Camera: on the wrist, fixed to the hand. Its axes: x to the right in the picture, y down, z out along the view.
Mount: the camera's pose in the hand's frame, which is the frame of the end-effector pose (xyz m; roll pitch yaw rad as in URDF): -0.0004 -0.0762 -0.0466 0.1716 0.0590 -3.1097
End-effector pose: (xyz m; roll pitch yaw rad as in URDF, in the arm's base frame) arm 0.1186 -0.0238 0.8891 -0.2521 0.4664 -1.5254
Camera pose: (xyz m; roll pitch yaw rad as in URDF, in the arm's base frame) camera 0.0327 -0.0156 0.8659 0.4015 -0.4167 1.6660
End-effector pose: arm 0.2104 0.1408 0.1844 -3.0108 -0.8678 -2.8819
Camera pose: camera 0.2699 0.0847 0.2204 -3.1273 0.8048 0.2253
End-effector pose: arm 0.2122 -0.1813 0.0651 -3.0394 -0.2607 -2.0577
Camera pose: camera 0.2817 -0.2019 0.1173 -3.0791 0.1987 1.0577
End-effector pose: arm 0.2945 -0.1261 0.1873 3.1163 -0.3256 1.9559
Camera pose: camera 0.2283 -0.1687 0.2295 -2.9557 0.2672 -1.2202
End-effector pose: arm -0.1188 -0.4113 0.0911 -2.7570 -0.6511 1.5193
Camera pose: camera -0.1741 -0.4523 0.1480 2.9225 0.5844 -1.6311
